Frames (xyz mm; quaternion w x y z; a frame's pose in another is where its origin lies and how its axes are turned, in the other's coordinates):
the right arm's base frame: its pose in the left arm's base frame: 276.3 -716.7 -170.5 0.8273 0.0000 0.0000 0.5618
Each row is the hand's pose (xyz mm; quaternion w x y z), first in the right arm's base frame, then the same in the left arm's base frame.
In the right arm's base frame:
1: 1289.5 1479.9 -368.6 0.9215 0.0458 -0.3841 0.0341
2: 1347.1 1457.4 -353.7 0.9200 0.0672 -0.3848 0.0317
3: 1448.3 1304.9 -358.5 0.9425 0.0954 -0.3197 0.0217
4: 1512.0 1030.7 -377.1 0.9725 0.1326 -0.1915 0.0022
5: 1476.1 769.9 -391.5 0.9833 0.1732 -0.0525 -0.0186
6: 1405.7 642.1 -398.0 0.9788 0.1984 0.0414 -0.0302
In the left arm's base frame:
1: -623.7 1027.7 -539.1 0.7432 0.2537 -0.2920 0.5459
2: -581.6 1072.9 -524.2 0.7433 0.2718 -0.2806 0.5431
3: -402.5 1110.7 -529.0 0.7675 0.2585 -0.2109 0.5474
4: -124.1 1068.8 -547.6 0.8033 0.2173 -0.0839 0.5482
5: 105.0 939.3 -562.0 0.8239 0.1728 0.0539 0.5370
6: 197.9 826.7 -568.5 0.8267 0.1409 0.1457 0.5249

